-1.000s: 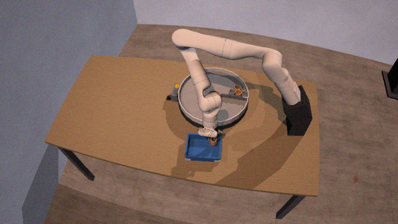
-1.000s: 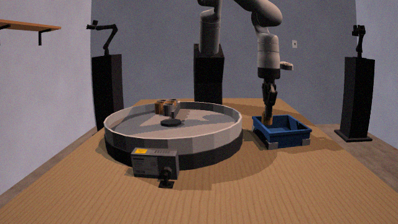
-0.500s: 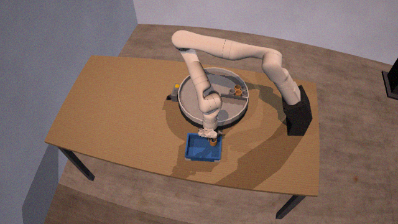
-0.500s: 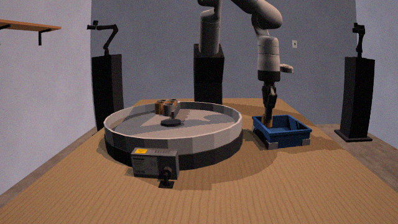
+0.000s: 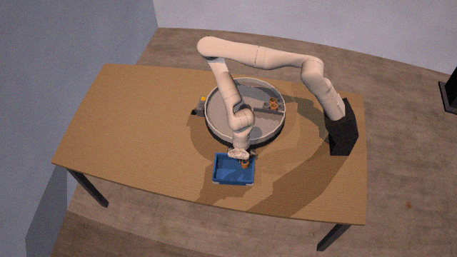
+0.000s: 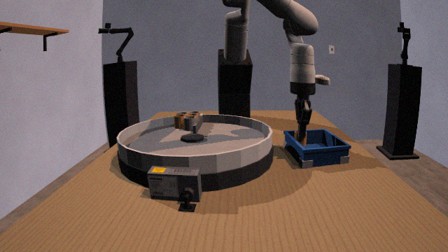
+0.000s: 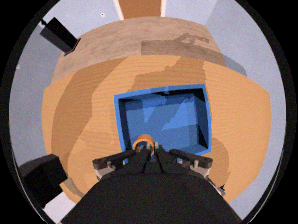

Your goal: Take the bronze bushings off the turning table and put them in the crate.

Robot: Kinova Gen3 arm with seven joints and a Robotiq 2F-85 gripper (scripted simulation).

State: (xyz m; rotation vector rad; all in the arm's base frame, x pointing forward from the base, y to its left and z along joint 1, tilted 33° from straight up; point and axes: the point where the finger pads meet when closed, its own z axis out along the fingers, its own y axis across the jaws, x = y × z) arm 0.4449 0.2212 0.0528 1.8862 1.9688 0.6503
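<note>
The blue crate is 3 cm ahead of my hand, 4 cm to the left of it and 4 cm below it.
</note>
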